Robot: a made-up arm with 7 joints. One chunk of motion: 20 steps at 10 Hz.
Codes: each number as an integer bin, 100 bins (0 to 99) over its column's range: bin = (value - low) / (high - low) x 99, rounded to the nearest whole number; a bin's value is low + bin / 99 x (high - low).
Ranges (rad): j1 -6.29..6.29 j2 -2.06..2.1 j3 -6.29..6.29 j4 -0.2..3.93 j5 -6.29..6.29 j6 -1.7..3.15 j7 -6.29..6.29
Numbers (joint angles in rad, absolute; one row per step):
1: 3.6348 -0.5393 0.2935 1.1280 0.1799 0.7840 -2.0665
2: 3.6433 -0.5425 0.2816 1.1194 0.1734 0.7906 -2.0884
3: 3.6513 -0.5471 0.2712 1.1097 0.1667 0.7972 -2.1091
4: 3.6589 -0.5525 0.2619 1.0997 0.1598 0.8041 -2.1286
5: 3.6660 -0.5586 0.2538 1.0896 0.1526 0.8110 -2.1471
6: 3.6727 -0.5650 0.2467 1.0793 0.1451 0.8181 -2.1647
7: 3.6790 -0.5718 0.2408 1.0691 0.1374 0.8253 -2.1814
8: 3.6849 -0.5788 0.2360 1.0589 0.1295 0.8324 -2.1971
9: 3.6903 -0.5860 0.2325 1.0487 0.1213 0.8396 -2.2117
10: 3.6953 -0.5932 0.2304 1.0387 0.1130 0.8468 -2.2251
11: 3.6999 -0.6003 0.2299 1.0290 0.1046 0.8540 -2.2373
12: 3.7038 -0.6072 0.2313 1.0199 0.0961 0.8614 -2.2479
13: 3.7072 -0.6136 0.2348 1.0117 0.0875 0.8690 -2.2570
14: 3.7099 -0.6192 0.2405 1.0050 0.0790 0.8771 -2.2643
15: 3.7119 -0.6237 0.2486 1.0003 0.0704 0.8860 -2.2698
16: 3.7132 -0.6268 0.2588 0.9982 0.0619 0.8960 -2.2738
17: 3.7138 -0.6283 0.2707 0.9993 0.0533 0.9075 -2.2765
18: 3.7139 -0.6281 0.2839 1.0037 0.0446 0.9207 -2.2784
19: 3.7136 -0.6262 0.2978 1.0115 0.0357 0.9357 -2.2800
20: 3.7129 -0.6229 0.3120 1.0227 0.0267 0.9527 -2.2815
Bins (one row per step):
1: 78 36 52 32 51 51 33
2: 78 36 52 32 51 51 33
3: 78 36 52 31 51 51 33
4: 78 36 52 31 51 51 33
5: 78 36 51 31 51 51 33
6: 78 36 51 31 51 51 32
7: 78 35 51 30 51 52 32
8: 78 35 51 30 51 52 32
9: 79 35 51 30 50 52 32
10: 79 35 51 30 50 52 32
11: 79 35 51 29 50 52 32
12: 79 35 51 29 50 52 32
13: 79 34 51 29 50 52 32
14: 79 34 51 29 50 53 32
15: 79 34 51 29 50 53 32
16: 79 34 52 29 50 53 32
17: 79 34 52 29 50 53 32
18: 79 34 52 29 50 53 32
19: 79 34 52 29 50 54 32
20: 79 34 52 29 50 54 32

